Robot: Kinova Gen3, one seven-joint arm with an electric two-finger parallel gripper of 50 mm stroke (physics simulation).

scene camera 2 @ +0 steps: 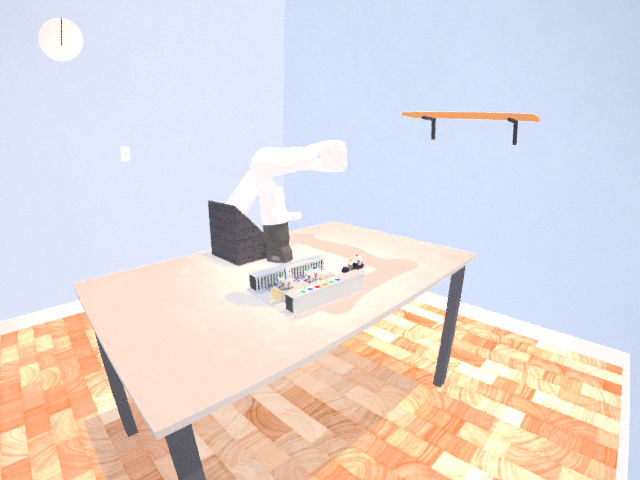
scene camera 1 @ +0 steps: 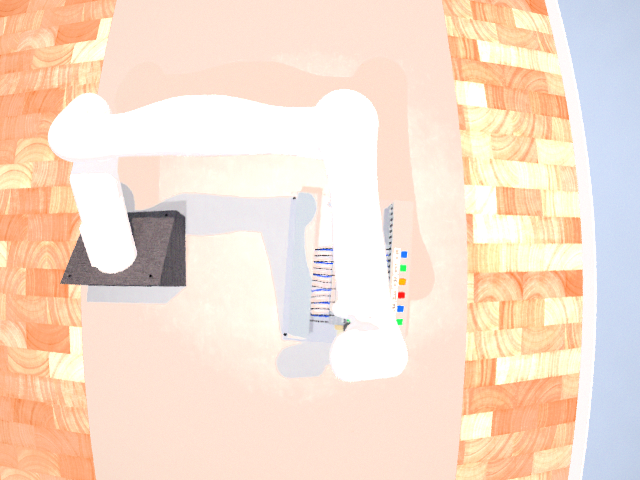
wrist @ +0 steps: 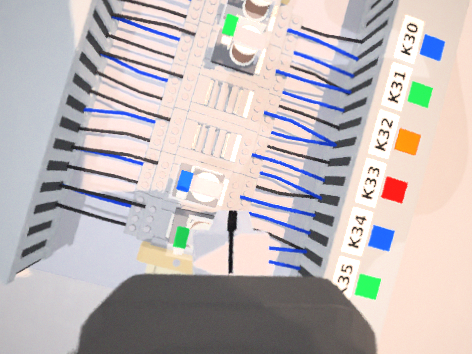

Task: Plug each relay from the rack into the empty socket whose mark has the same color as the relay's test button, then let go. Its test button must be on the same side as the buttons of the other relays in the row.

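Places are measured from the arm's base along level axes (x left, y ahead, z down), in metres.
Where they show: gripper, fingertip midpoint: (scene camera 2: 288,278) (wrist: 232,232); arm's base, link origin: (scene camera 2: 232,213) (scene camera 1: 115,256).
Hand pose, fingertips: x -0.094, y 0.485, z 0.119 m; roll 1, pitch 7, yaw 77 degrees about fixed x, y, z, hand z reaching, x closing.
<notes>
Each offset is from my fingertips to the top centre of the thing. "spot": to the spot under its first point.
My gripper (scene camera 2: 287,272) (wrist: 232,232) is shut and empty, its fingertips together over the right part of the relay with the green button {dx -0.008, dy -0.017, dz -0.001 m} (wrist: 181,237) at the K35 end of the row. The fingers partly hide that relay; I cannot tell how deep it sits. The relay with the blue button {dx +0.018, dy -0.021, dz +0.005 m} (wrist: 202,186) stands beside it at K34. Two empty sockets, K33 {dx +0.060, dy -0.019, dz +0.043 m} (wrist: 216,141) and K32 {spot: dx +0.076, dy -0.016, dz +0.051 m} (wrist: 227,98), lie farther up. Beyond them is another green-button relay {dx +0.103, dy -0.018, dz +0.005 m} (wrist: 242,42). Visible buttons are on the left in the wrist view. Relays with red and orange tops {spot: dx +0.378, dy -0.044, dz +0.047 m} (scene camera 2: 356,261) {spot: dx +0.317, dy -0.027, dz +0.040 m} (scene camera 2: 349,264) stand at the black rack.
Slotted wire ducts flank the row: one {dx +0.098, dy -0.119, dz +0.012 m} (scene camera 1: 297,268) (wrist: 37,165) on the arm-base side, the other {dx +0.090, dy +0.083, dz +0.012 m} (scene camera 2: 325,295) carrying the labels and colored marks. Blue and black wires run between ducts and terminals. A yellowish end piece {spot: dx -0.034, dy -0.018, dz +0.050 m} (scene camera 2: 276,294) (wrist: 165,259) is at the near end of the row.
</notes>
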